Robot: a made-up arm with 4 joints.
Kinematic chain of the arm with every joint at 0, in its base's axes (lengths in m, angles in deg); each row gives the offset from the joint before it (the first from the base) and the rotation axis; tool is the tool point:
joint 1: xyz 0 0 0.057 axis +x
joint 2: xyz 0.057 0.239 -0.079 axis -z
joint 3: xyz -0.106 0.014 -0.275 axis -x
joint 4: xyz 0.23 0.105 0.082 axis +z
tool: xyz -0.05 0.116 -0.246
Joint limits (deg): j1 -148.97..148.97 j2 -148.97..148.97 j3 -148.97..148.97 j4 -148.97..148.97
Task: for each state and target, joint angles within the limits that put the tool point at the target. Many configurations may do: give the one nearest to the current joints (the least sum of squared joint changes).
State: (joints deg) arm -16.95 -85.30 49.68 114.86
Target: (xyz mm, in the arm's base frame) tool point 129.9 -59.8 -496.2
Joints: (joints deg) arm -32.66 -79.41 40.59 103.15
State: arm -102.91 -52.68 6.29 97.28
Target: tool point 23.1 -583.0 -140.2
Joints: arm -101.39 -24.61 10.54 71.29
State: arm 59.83 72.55 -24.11 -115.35
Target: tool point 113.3 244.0 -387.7
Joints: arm 31.94 102.90 -7.30 -124.59
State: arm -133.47 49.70 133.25 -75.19
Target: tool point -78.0 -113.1 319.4
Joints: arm -148.83 78.85 148.97 -99.58
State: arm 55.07 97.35 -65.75 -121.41
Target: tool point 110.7 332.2 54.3
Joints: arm 101.65 118.08 -74.22 -126.28
